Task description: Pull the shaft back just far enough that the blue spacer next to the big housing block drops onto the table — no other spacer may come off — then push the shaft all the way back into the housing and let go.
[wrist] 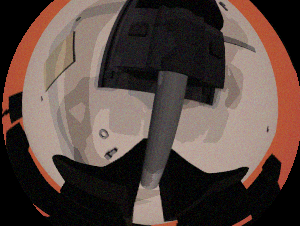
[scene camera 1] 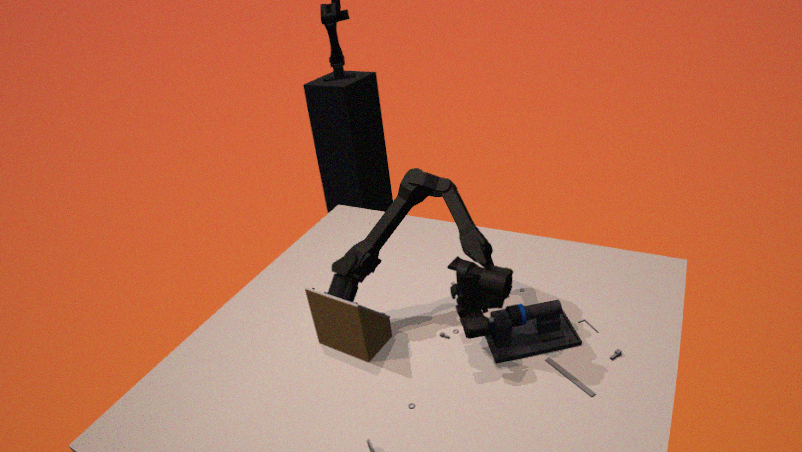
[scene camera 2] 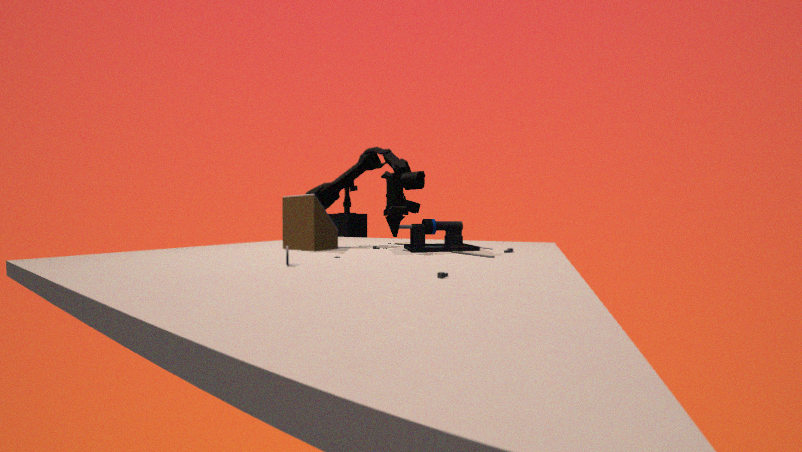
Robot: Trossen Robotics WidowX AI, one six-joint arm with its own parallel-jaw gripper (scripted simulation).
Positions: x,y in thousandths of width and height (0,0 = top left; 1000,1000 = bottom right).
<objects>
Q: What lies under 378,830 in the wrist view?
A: The gripper.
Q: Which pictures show the gripper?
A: The wrist view, scene camera 1 and scene camera 2: all of them.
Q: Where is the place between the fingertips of the gripper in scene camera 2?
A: At 492,523
</objects>
